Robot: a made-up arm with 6 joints.
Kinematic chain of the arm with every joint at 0, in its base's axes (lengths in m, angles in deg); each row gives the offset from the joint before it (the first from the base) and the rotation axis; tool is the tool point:
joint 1: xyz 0 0 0.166 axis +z
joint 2: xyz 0 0.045 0 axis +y
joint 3: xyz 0 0 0.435 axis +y
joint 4: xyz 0 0 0.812 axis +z
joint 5: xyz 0 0 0 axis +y
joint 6: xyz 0 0 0.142 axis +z
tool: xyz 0 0 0
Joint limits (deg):
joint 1: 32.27..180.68
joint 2: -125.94..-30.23
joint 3: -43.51..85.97
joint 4: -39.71..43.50
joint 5: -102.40..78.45
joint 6: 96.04..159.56
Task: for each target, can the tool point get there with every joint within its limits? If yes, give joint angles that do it. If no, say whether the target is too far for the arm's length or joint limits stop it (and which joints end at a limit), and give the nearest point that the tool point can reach.
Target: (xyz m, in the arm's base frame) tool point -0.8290 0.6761 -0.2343
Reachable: no: joint limits stop it (at a limit: joint 1, joint 3, joint 4, joint 5) | nearest point -0.6810 -0.2720 -0.6829 | short by 1.059 m
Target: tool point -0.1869 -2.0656 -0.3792
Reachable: no: too far | nearest point -0.1211 -1.3386 -0.1873 | short by 0.755 m
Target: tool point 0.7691 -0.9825 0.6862
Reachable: yes | joints 130.89 -77.78 20.81 -10.71 -39.43 145.12
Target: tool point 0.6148 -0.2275 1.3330
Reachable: yes | joints 161.77 -50.41 33.46 24.48 -21.14 115.79
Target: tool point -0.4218 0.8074 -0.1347
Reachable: no: joint limits stop it (at a limit: joint 2, joint 3, joint 5) | nearest point -0.2575 0.4929 0.9000 | short by 1.094 m
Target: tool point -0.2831 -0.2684 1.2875
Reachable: yes | joints 43.60 -61.03 54.31 -24.43 48.73 106.88
